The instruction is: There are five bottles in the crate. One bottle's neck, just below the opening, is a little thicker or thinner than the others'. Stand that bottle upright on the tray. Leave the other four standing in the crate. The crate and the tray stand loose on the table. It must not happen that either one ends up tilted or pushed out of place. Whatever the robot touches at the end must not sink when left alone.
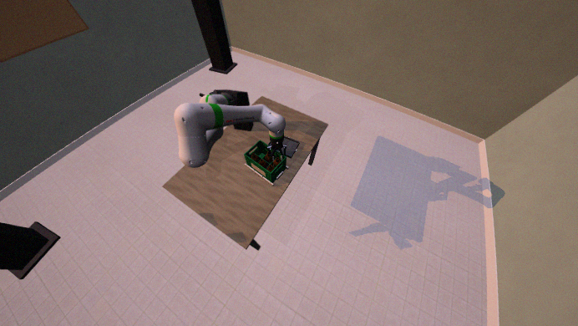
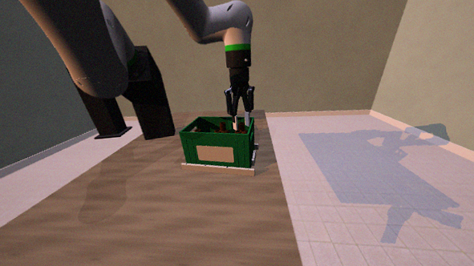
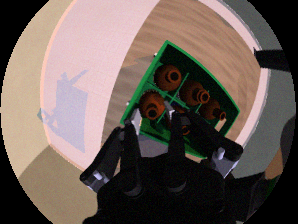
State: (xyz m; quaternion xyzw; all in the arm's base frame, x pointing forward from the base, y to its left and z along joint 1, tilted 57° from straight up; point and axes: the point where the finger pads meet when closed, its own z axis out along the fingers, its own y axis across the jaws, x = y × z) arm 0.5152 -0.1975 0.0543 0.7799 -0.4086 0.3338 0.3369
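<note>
The green crate is 10 cm behind my hand, 9 cm below it and 2 cm to the right of it. Also, from my hand: brown bottle 11 cm behind, 8 cm below, 6 cm to the right; dark tray 25 cm to the left, 16 cm below, 4 cm behind.
</note>
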